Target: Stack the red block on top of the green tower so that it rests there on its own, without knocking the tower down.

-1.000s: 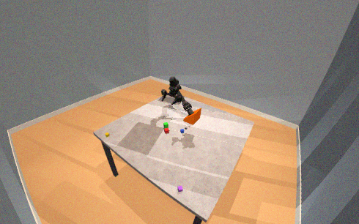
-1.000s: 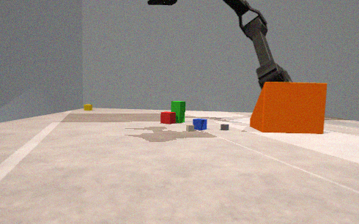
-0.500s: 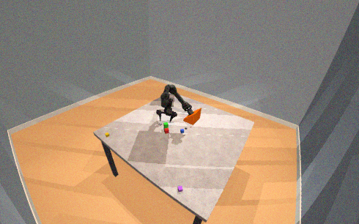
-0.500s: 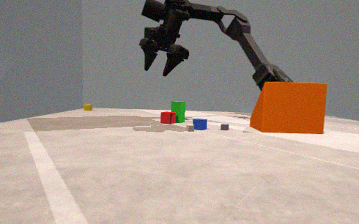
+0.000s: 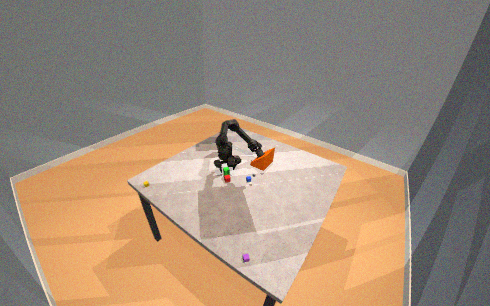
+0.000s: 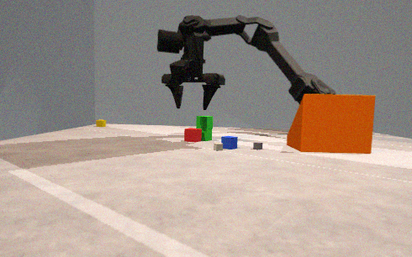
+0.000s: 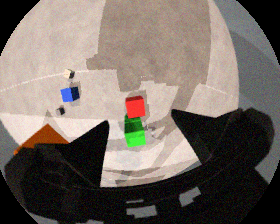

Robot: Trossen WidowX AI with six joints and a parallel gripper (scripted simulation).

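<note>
My gripper tip is 1 cm past the red block, 1 cm to the left of it and 8 cm above it. From my gripper tip the other things lie so: small white cube (6 cm behind, 16 cm to the left, 9 cm below); then small grey cube (16 cm behind, 14 cm to the left, 9 cm below); then blue cube (9 cm behind, 13 cm to the left, 8 cm below).
</note>
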